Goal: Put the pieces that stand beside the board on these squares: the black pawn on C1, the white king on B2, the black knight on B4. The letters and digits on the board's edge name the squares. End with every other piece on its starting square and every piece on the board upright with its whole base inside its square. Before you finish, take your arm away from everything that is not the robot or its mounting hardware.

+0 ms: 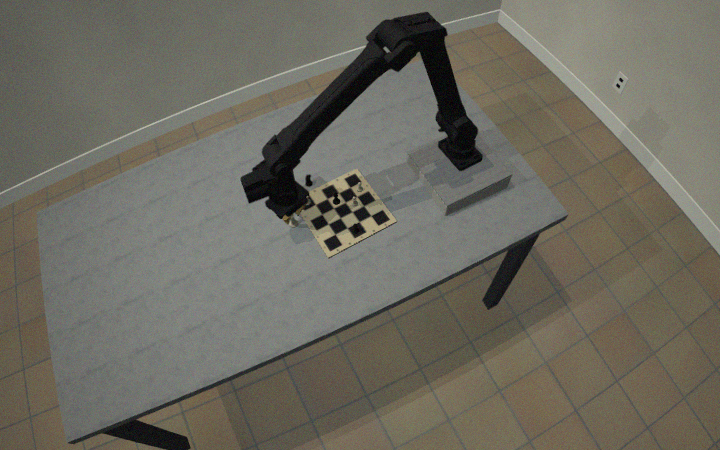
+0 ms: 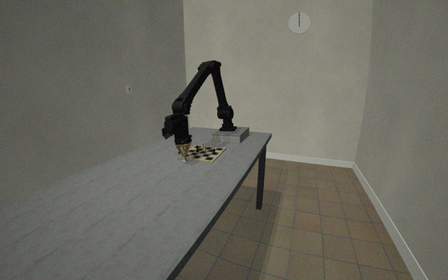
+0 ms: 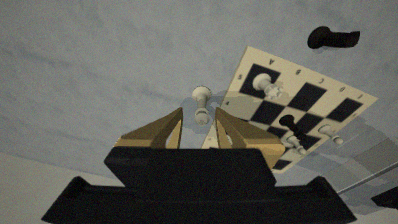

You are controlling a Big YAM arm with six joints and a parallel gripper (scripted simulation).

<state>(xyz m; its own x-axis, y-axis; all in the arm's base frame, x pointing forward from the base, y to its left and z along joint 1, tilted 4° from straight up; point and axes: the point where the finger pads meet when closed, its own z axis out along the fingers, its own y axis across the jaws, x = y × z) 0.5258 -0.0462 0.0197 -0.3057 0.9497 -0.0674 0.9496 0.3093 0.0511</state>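
My gripper is now 10 mm above the white king. From my hand the other things lie so: chessboard: 140 mm behind, 30 mm to the left, 40 mm below; then black pawn: 140 mm behind, 100 mm to the left, 30 mm below; then black chess piece: 140 mm behind, 10 mm to the right, 20 mm below.
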